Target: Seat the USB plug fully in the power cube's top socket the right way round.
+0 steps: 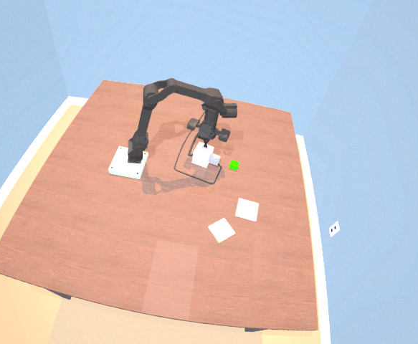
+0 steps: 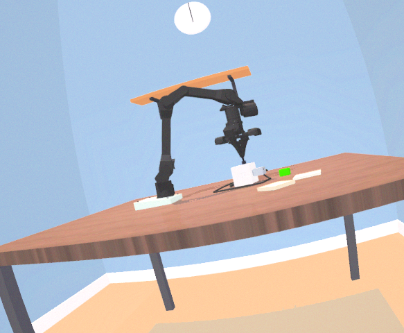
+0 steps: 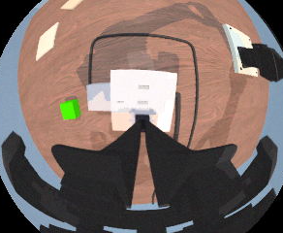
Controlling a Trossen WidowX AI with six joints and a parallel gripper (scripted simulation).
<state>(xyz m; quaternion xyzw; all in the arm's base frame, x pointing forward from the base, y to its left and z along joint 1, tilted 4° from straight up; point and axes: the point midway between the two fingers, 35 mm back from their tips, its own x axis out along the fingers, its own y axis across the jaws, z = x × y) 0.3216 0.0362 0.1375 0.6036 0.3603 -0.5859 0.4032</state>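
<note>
The small usb plug lies 20 mm below my gripper tip. Round my gripper tip: small green block (150 mm ahead, 50 mm to the right, 90 mm below).
</note>
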